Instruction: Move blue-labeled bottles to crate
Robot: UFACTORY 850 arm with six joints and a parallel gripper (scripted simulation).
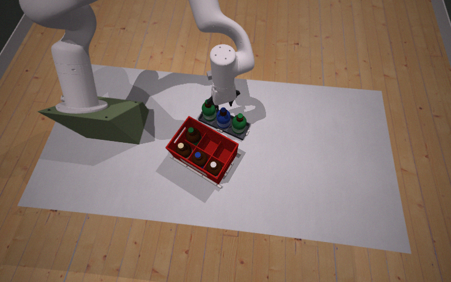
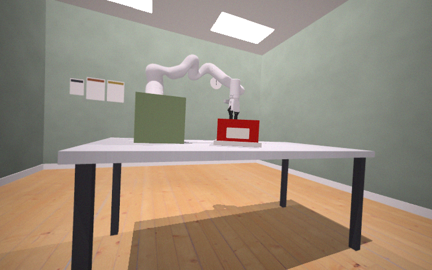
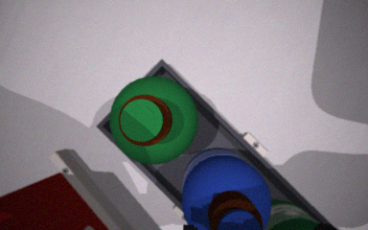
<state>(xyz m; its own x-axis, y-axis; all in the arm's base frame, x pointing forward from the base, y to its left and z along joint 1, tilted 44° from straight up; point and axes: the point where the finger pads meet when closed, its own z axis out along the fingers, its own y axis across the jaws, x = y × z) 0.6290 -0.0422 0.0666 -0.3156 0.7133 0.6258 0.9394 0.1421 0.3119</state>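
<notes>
Right now my hand is 12 cm above the blue-labeled bottle. From my hand the other things lie so: red crate: 10 cm behind, 19 cm to the right, 12 cm below; then green bottle: 8 cm behind, 4 cm to the left, 12 cm below; then dark tray: 20 cm below.
</notes>
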